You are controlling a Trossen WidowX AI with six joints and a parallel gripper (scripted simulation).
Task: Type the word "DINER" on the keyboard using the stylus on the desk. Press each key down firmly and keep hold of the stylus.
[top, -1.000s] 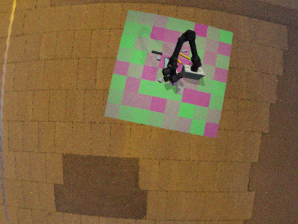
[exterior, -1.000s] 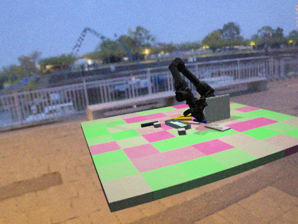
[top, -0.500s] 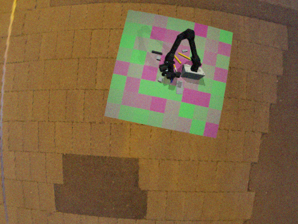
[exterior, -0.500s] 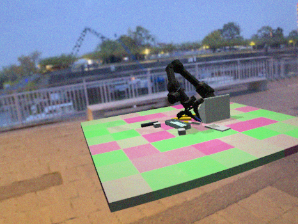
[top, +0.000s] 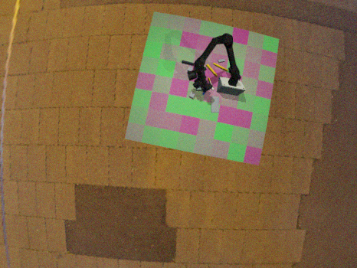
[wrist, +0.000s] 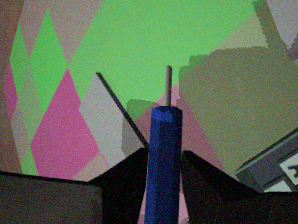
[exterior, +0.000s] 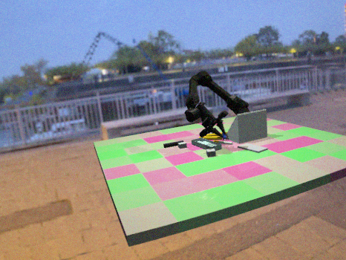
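Right now my gripper tip is 120 mm to the left of the white pen, 70 mm above it and 40 mm past it. Round my gripper tip: blue stylus: 10 mm to the left, 10 mm ahead; then flat grey slab: 130 mm behind, 70 mm to the left, 70 mm below; then black bar: 260 mm to the right, 200 mm ahead, 60 mm below.
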